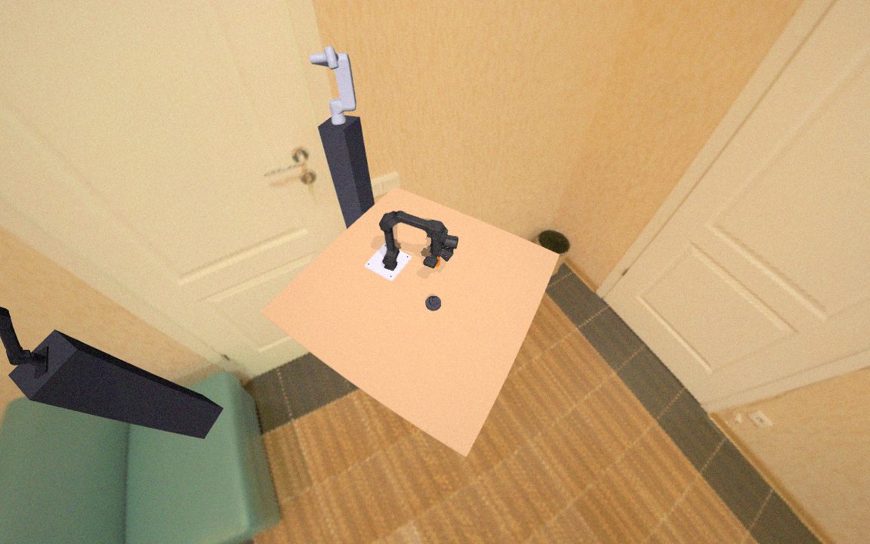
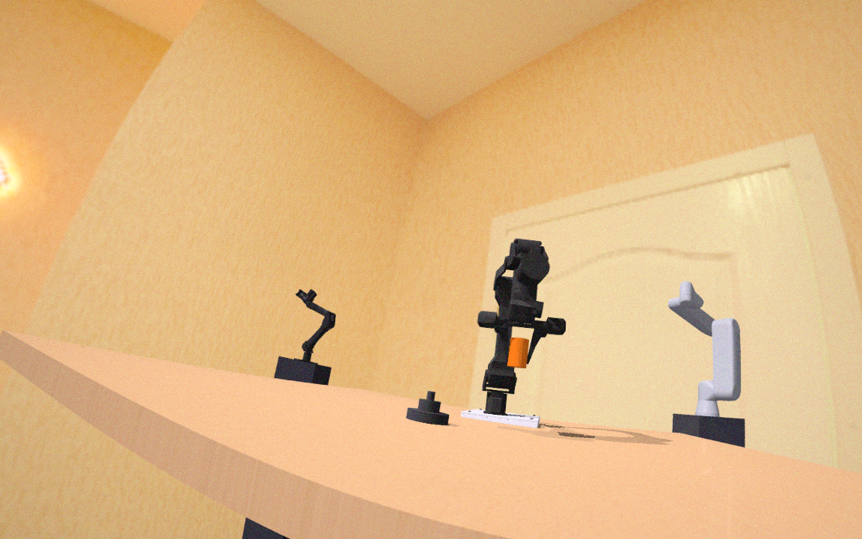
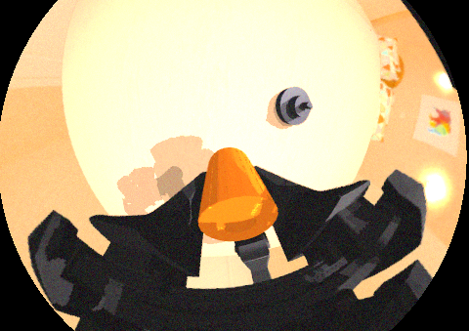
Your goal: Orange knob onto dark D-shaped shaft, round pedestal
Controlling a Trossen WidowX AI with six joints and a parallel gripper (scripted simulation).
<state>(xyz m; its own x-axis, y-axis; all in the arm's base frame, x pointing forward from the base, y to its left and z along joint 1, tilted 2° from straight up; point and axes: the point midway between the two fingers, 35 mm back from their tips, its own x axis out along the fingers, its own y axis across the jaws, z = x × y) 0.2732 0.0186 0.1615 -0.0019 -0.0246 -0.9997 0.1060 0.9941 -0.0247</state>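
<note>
Right now my gripper tip is 17 cm to the left of the round pedestal, 11 cm above it and 5 cm short of it. Also, from my gripper tip: orange knob: 2 cm above.
</note>
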